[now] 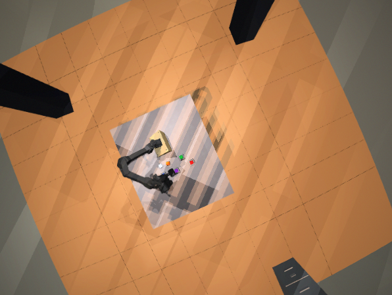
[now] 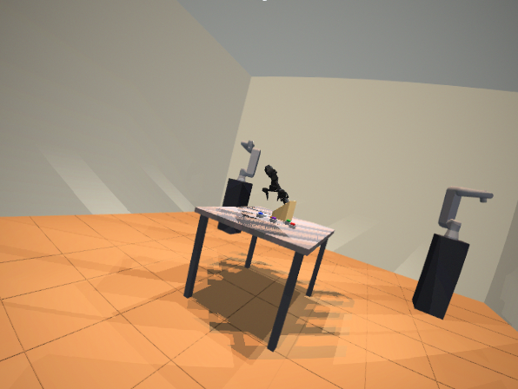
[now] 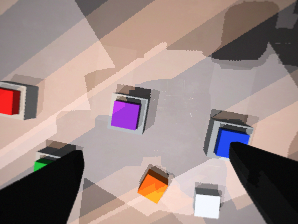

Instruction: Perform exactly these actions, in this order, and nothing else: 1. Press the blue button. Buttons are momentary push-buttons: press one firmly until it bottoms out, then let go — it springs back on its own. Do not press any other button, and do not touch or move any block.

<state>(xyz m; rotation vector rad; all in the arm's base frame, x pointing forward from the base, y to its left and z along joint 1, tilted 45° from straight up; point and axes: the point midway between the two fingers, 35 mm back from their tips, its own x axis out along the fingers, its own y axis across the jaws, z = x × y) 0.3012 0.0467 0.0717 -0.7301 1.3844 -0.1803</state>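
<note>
Now: gripper tip 140 mm above the blue button, 90 mm to the left of it and 10 mm past it. Also, from my gripper tip: orange block: 160 mm below, 110 mm behind, 10 mm to the right; white piece: 160 mm below, 110 mm behind, 90 mm to the right; purple button: 140 mm below, 50 mm to the left, 10 mm behind.
</note>
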